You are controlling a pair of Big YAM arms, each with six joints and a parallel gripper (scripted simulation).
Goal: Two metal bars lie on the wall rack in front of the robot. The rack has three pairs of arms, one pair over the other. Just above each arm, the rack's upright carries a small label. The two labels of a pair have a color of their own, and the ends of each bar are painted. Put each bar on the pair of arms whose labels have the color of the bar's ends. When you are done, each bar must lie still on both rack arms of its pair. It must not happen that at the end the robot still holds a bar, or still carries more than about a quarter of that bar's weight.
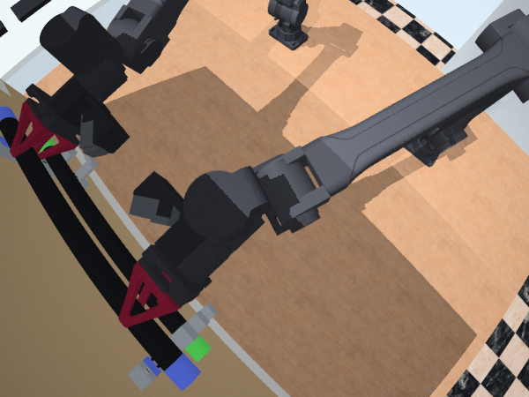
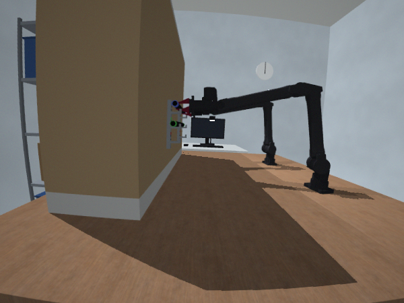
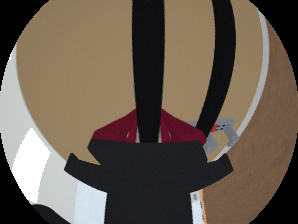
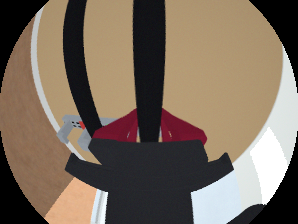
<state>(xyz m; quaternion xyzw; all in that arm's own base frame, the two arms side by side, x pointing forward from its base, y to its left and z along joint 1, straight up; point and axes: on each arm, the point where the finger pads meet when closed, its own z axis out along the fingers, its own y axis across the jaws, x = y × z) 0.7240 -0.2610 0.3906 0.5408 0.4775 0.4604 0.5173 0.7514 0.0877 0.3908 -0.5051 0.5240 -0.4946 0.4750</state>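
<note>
My right gripper is now 15 cm to the right of the blue-ended bar. From my right hand the other things lie so: brown wall 19 cm ahead, 17 cm to the left, 6 cm above; green-ended bar 15 cm to the left, 10 cm below, 1 cm ahead.
</note>
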